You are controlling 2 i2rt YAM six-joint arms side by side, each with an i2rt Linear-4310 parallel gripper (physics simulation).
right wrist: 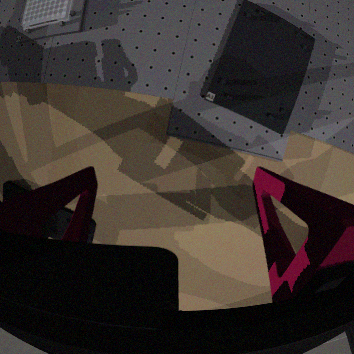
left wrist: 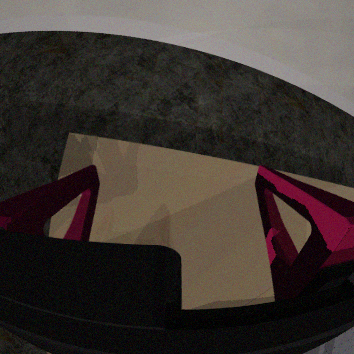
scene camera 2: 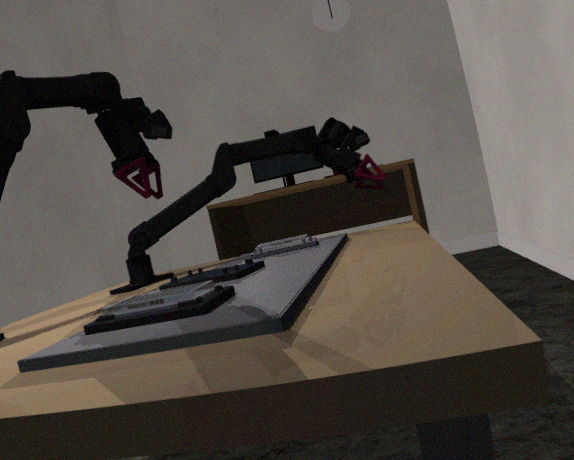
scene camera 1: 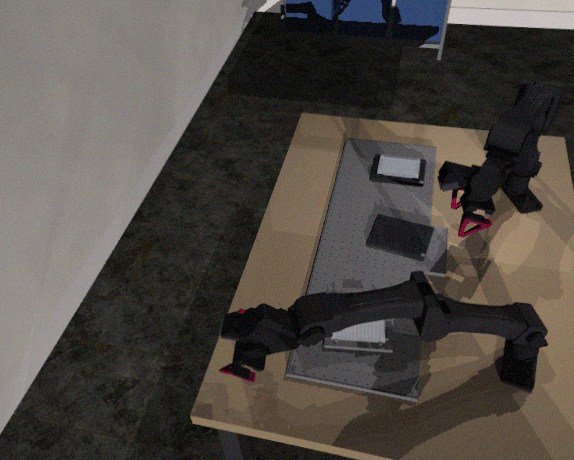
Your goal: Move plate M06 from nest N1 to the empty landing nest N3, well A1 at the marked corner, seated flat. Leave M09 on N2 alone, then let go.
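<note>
Two white well plates sit on nests: one (scene camera 1: 398,167) (scene camera 2: 165,300) on a dark nest (scene camera 1: 423,180) (scene camera 2: 150,320), the other (scene camera 1: 361,331) (scene camera 2: 285,244) (right wrist: 47,14) on a grey nest (scene camera 1: 358,348), partly hidden under the left arm in scene camera 1. Their labels are unreadable, so I cannot tell M06 from M09. Between them lies an empty dark nest (scene camera 1: 400,237) (scene camera 2: 220,274) (right wrist: 260,67), turned at an angle, with an A1 mark (right wrist: 210,96) at one corner. My left gripper (scene camera 1: 239,344) (scene camera 2: 383,183) (left wrist: 176,173) is open, high over the table's edge. My right gripper (scene camera 1: 455,221) (scene camera 2: 154,197) (right wrist: 174,175) is open, above the table beside the board.
The nests stand on a perforated grey board (scene camera 1: 345,250) (scene camera 2: 295,272) (right wrist: 150,55) on the wooden table (scene camera 1: 270,260) (scene camera 2: 380,310) (left wrist: 215,210) (right wrist: 225,260). The left arm (scene camera 1: 370,305) stretches across the board over the grey nest. A wall (scene camera 1: 100,125) stands beyond the floor strip.
</note>
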